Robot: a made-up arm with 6 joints. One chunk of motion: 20 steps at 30 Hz.
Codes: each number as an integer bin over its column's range. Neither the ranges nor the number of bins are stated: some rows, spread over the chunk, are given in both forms.
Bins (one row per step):
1: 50 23 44 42 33 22
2: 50 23 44 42 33 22
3: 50 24 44 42 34 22
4: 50 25 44 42 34 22
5: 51 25 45 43 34 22
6: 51 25 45 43 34 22
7: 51 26 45 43 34 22
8: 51 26 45 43 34 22
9: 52 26 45 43 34 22
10: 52 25 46 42 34 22
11: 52 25 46 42 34 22
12: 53 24 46 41 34 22
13: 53 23 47 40 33 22
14: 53 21 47 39 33 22
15: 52 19 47 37 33 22
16: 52 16 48 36 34 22
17: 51 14 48 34 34 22
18: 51 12 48 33 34 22
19: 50 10 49 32 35 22
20: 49 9 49 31 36 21
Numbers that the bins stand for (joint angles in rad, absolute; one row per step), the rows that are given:
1: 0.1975 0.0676 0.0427 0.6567 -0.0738 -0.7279
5: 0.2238 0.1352 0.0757 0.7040 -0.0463 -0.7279
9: 0.2502 0.1690 0.0757 0.7040 -0.0463 -0.7279
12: 0.2765 0.1014 0.1087 0.6094 -0.0463 -0.7279
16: 0.2502 -0.1690 0.1748 0.3729 -0.0463 -0.7279
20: 0.1711 -0.4057 0.2078 0.1363 0.0086 -0.8067
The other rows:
2: 0.1975 0.0676 0.0427 0.6567 -0.0738 -0.7279
3: 0.1975 0.1014 0.0427 0.6567 -0.0463 -0.7279
4: 0.1975 0.1352 0.0427 0.6567 -0.0463 -0.7279
6: 0.2238 0.1352 0.0757 0.7040 -0.0463 -0.7279
7: 0.2238 0.1690 0.0757 0.7040 -0.0463 -0.7279
8: 0.2238 0.1690 0.0757 0.7040 -0.0463 -0.7279
10: 0.2502 0.1352 0.1087 0.6567 -0.0463 -0.7279
11: 0.2502 0.1352 0.1087 0.6567 -0.0463 -0.7279
13: 0.2765 0.0676 0.1417 0.5621 -0.0738 -0.7279
14: 0.2765 0.0000 0.1417 0.5148 -0.0738 -0.7279
15: 0.2502 -0.0676 0.1417 0.4202 -0.0738 -0.7279
17: 0.2238 -0.2367 0.1748 0.2783 -0.0463 -0.7279
18: 0.2238 -0.3043 0.1748 0.2310 -0.0463 -0.7279
19: 0.1975 -0.3719 0.2078 0.1837 -0.0189 -0.7279

